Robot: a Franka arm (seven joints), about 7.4 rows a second.
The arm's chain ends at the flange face. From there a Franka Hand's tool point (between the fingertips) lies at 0.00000 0.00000 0.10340 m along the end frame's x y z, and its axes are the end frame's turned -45 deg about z.
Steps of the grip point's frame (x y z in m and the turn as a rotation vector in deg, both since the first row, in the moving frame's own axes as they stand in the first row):
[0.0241 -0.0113 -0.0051 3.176 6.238 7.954]
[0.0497 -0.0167 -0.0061 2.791 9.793 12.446]
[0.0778 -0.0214 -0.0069 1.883 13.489 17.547]
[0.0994 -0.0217 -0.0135 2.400 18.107 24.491]
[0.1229 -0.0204 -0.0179 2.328 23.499 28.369]
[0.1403 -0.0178 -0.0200 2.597 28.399 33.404]
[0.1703 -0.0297 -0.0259 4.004 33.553 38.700]
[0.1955 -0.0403 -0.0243 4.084 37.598 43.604]
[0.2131 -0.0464 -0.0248 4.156 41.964 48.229]
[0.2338 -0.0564 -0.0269 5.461 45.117 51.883]
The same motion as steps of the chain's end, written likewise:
[0.0043 -0.0134 -0.0043 6.657 2.165 7.954]
[0.0128 -0.0321 -0.0045 8.898 4.951 12.446]
[0.0225 -0.0533 -0.0040 10.870 8.207 17.547]
[0.0304 -0.0649 -0.0084 14.501 11.107 24.491]
[0.0394 -0.0771 -0.0094 18.262 14.970 28.369]
[0.0458 -0.0851 -0.0078 21.917 18.245 33.404]
[0.0514 -0.1116 -0.0091 26.557 20.894 38.700]
[0.0553 -0.1370 -0.0036 29.474 23.698 43.604]
[0.0568 -0.1544 0.0004 32.612 26.734 48.229]
[0.0603 -0.1754 0.0019 35.764 28.041 51.883]

